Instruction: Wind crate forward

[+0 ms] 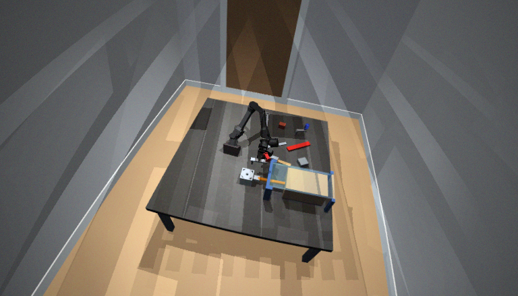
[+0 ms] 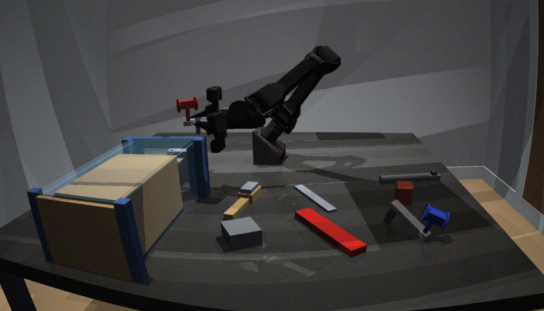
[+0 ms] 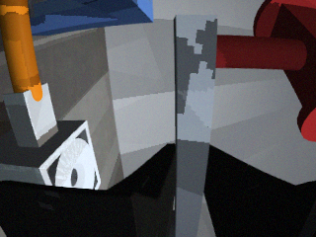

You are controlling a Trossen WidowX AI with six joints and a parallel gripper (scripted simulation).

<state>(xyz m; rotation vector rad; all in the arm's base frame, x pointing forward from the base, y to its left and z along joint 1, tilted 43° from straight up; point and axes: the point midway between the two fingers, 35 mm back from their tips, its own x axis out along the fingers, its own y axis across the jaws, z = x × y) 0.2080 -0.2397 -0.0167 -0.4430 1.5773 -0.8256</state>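
The red spool-shaped grip lies 50 mm ahead of my gripper tip, 40 mm above it and 10 mm to the left of it. From my gripper tip the other things lie so: grey winch (160 mm below, 90 mm behind, 50 mm to the right); then clear-panelled cubby (330 mm ahead, 90 mm to the right, 80 mm below); then wooden-handled tool (180 mm ahead, 170 mm to the left, 170 mm below).
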